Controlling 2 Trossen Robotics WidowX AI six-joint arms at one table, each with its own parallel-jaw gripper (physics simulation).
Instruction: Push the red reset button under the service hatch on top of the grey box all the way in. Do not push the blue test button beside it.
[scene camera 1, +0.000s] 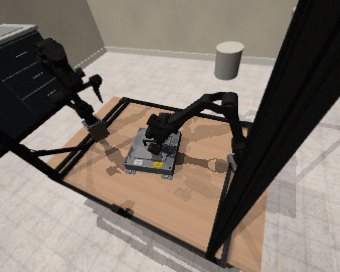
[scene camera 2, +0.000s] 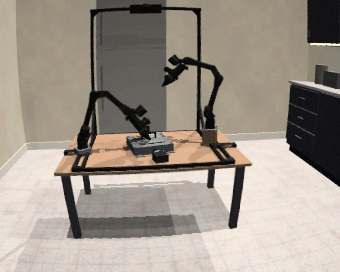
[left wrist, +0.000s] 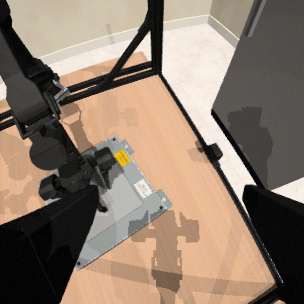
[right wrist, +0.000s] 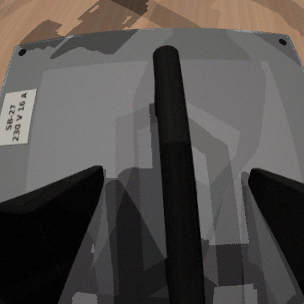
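The grey box lies on the table with its hatch down. The hatch's black bar handle stands up from it. The red and blue buttons do not show. My right gripper is open, low over the hatch, with the handle running between its fingers in the right wrist view; nothing is gripped. Whether the fingertips touch the hatch I cannot tell. My left gripper is open and empty, high above the table, off to the side of the box.
A black frame rail edges the table, and a small black block sits on it. Frame posts rise at the sides. The right arm reaches across to the box.
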